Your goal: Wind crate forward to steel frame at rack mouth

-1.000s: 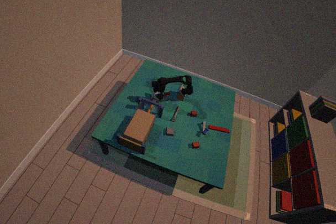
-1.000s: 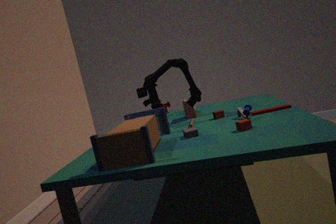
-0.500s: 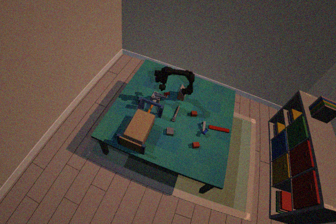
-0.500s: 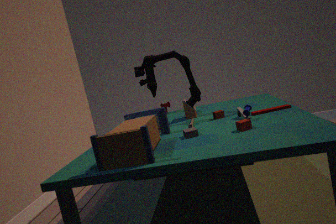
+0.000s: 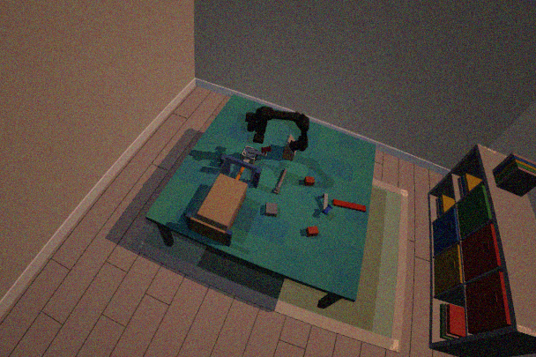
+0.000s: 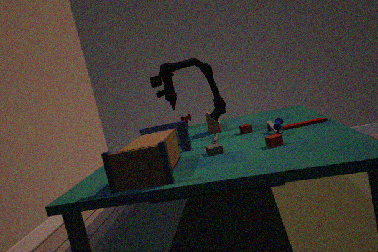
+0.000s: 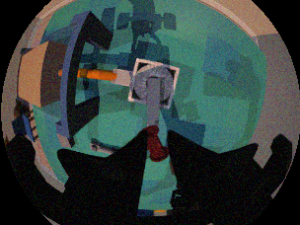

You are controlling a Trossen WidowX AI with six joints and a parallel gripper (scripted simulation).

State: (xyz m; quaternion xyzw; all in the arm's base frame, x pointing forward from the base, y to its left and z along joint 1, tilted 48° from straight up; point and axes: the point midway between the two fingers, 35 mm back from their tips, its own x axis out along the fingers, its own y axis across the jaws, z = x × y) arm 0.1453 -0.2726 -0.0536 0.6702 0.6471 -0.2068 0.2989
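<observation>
Right now my gripper tip is 9 cm above the red knob, 6 cm to the right of it and 1 cm past it. The rest, counted from my gripper tip: winch (19 cm below, 5 cm to the right, 1 cm behind); red-knobbed handle (12 cm below, 2 cm to the left); steel frame (16 cm ahead, 11 cm below, 5 cm to the right).
</observation>
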